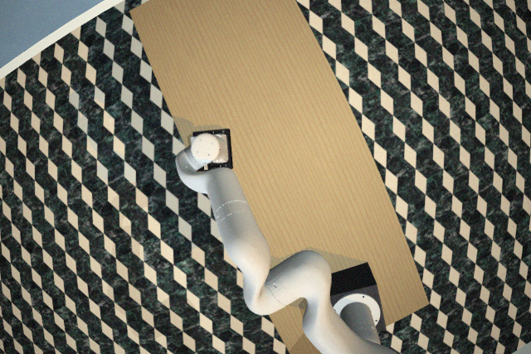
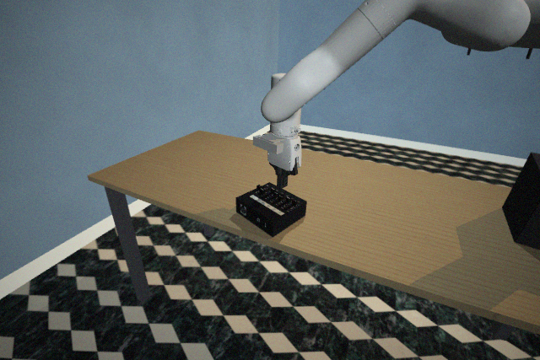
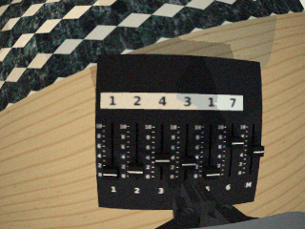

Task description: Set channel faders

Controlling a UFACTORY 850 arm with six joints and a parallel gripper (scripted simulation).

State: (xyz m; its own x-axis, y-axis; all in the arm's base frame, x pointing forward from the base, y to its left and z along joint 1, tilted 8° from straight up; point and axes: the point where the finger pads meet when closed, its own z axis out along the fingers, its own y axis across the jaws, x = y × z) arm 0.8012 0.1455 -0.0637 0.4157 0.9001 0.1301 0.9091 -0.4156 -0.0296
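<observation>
The master fader lies 8 cm ahead of my hand and 3 cm below it.
</observation>
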